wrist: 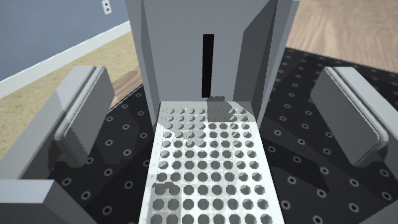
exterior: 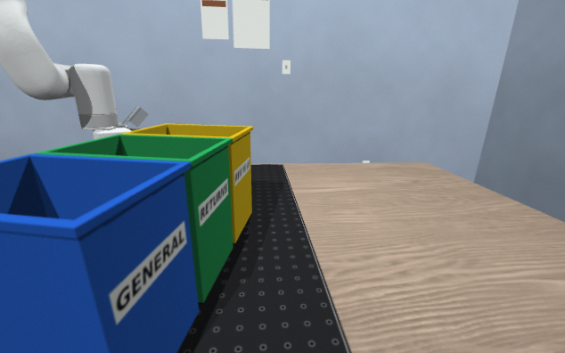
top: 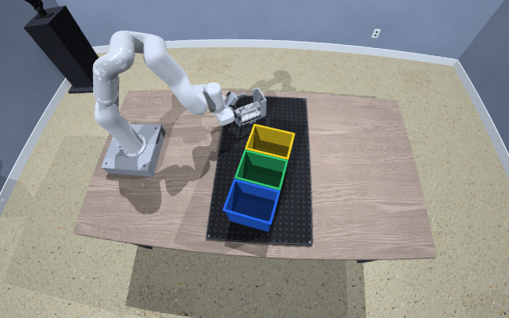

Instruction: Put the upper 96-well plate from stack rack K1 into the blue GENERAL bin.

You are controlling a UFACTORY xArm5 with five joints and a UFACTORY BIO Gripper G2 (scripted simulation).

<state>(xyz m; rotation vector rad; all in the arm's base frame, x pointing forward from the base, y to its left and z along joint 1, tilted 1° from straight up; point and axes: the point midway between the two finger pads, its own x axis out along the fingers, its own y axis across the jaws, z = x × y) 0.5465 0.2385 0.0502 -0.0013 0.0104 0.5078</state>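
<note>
My hand is 70 mm above the white 96-well plate, 20 mm short of it and 10 mm to the right of it. The rest, counted from my hand: yellow bin: 260 mm to the right, 120 mm ahead, 20 mm below; then green returns bin: 390 mm to the right, 100 mm ahead, 20 mm below; then dark plate: 90 mm below, 20 mm ahead, 10 mm to the left.
</note>
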